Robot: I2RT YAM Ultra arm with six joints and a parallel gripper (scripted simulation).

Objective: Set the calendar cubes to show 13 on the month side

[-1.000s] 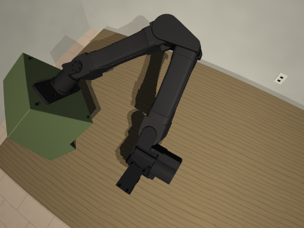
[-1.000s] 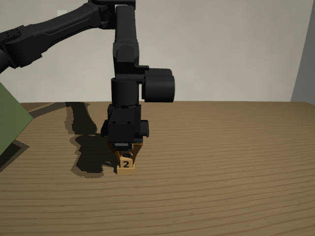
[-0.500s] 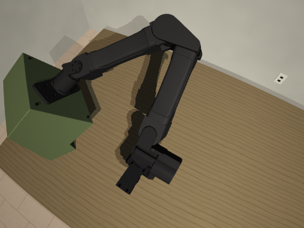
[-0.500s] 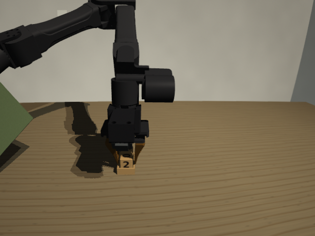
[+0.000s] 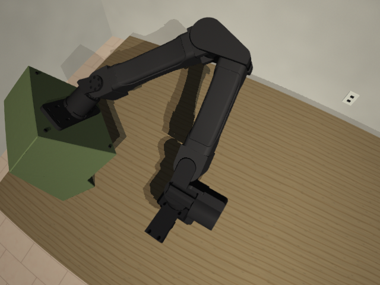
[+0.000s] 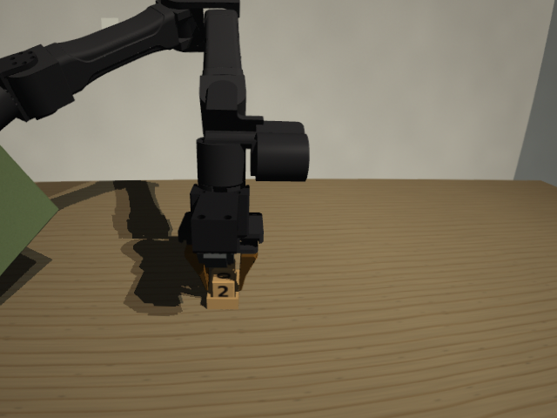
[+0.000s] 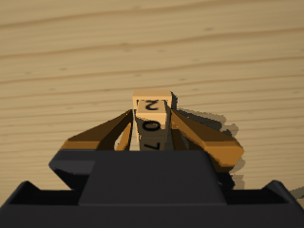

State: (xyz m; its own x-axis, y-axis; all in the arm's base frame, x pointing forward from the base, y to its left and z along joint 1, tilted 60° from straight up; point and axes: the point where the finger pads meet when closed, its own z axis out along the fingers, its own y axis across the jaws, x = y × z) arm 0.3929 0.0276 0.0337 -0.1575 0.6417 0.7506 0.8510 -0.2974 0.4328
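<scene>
Right now the wooden cube is right at my hand. Round my hand: wooden tray: 2 cm to the left, 2 cm below.
</scene>
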